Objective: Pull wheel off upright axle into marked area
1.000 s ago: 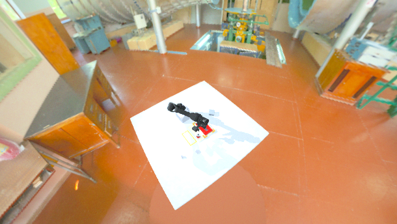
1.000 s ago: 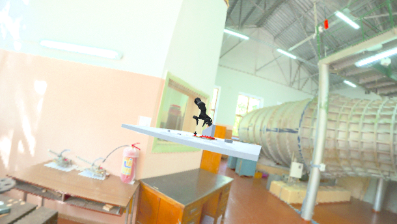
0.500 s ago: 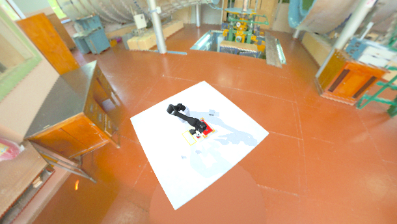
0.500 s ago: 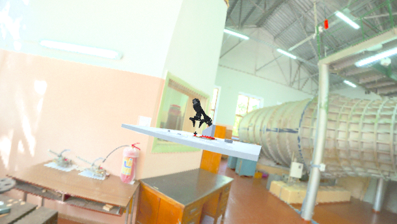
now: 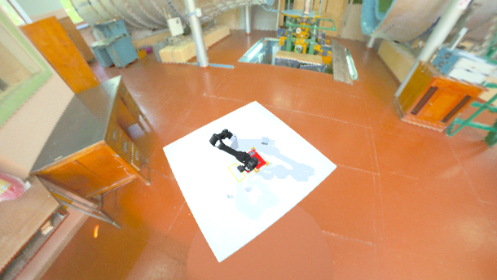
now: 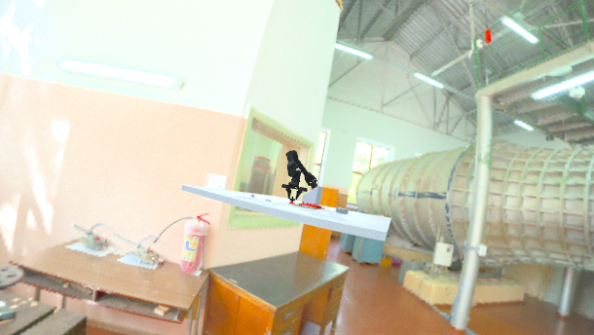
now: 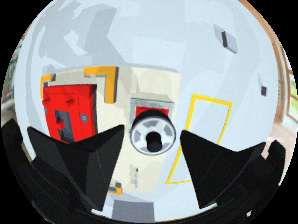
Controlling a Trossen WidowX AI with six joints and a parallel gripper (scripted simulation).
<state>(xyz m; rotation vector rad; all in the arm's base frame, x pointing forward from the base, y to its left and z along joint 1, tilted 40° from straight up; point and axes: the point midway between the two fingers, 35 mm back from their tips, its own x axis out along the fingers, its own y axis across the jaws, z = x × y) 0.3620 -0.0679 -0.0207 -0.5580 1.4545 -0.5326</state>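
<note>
Right now my gripper tip is right at the grey wheel. Also, from my gripper tip: dark upright axle (right at my gripper tip).
</note>
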